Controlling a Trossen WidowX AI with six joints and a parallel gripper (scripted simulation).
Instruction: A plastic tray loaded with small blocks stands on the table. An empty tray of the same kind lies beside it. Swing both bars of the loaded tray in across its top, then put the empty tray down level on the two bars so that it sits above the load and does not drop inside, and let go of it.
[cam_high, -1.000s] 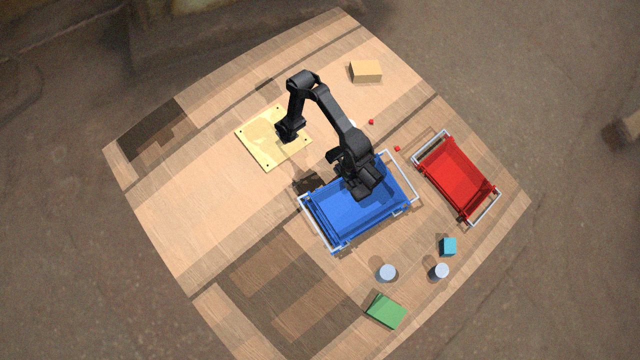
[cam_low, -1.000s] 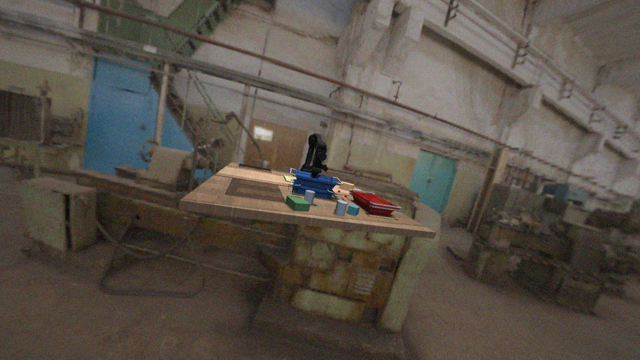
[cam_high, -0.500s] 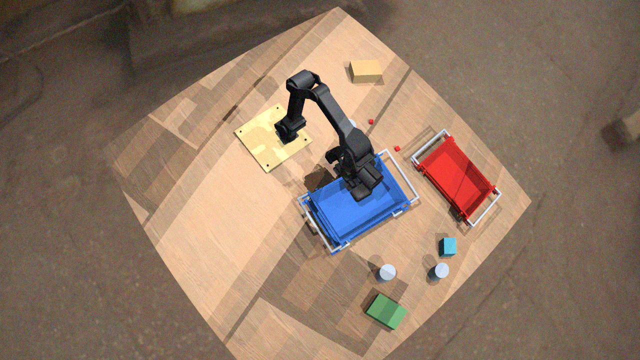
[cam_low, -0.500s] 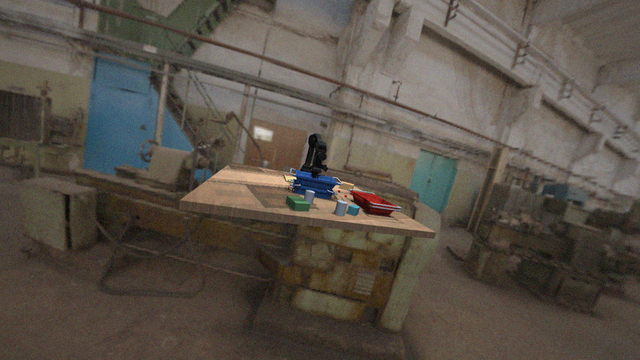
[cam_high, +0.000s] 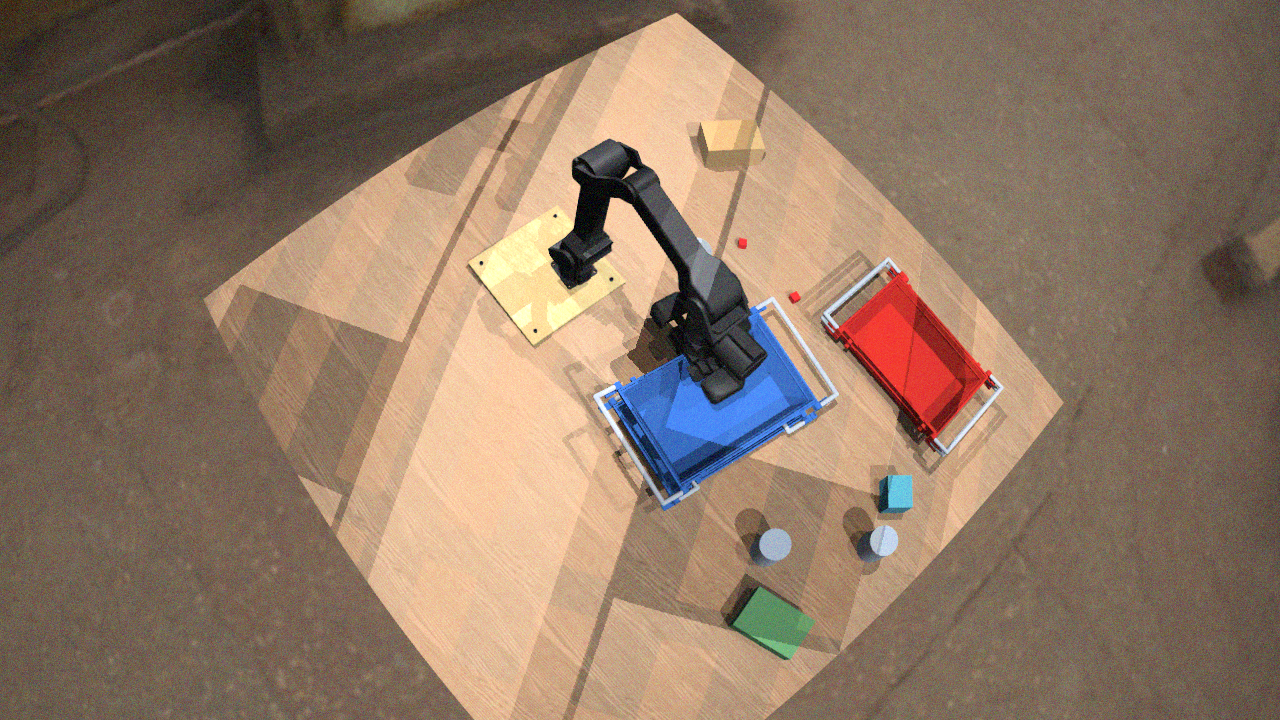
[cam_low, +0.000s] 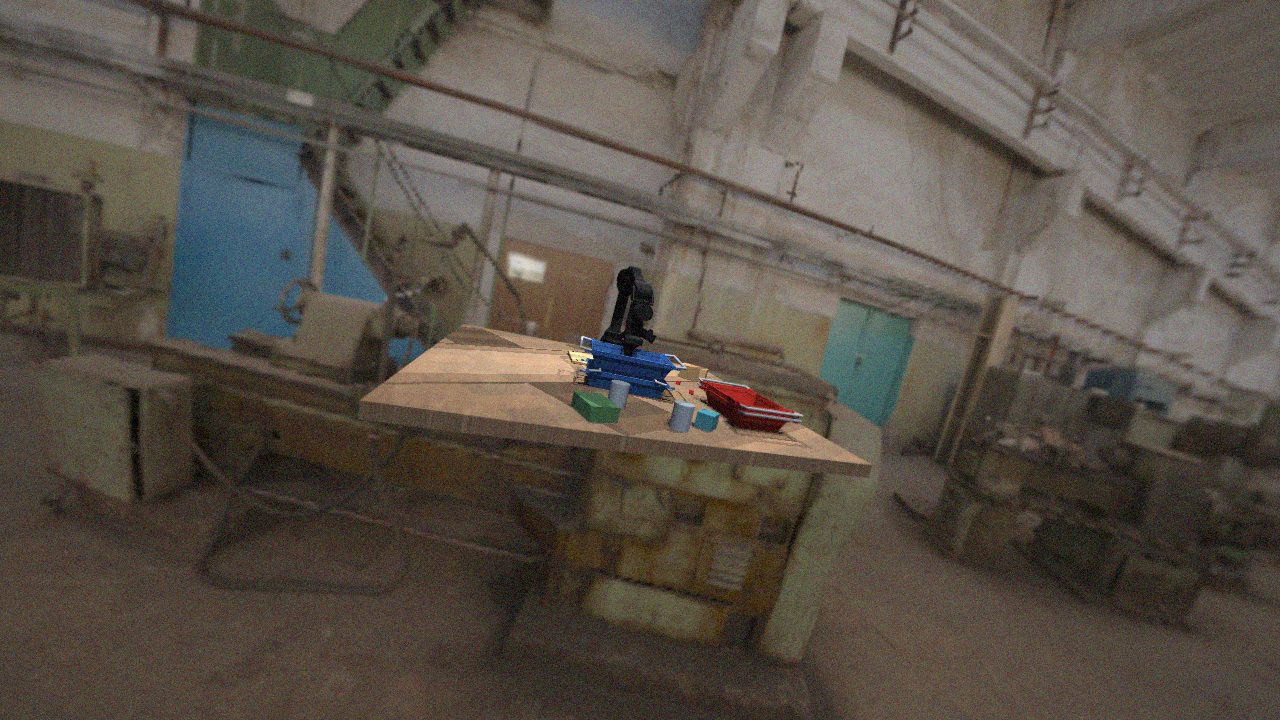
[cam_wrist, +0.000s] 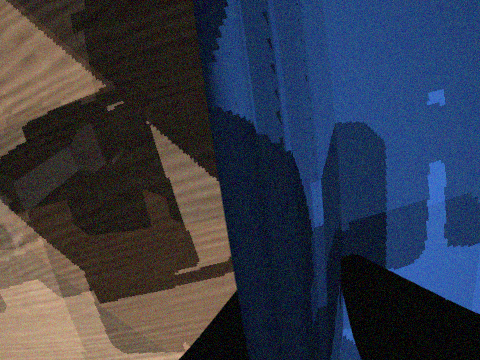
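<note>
Now: gripper tip 80 mm short of the blue tray, 30 mm below it and 10 mm to the left of it. Round my gripper tip: cyan cube 400 mm ahead, 190 mm to the left, 60 mm below; then green block 430 mm ahead, 140 mm to the right, 60 mm below; then tan box 400 mm to the left, 360 mm behind, 50 mm below.
</note>
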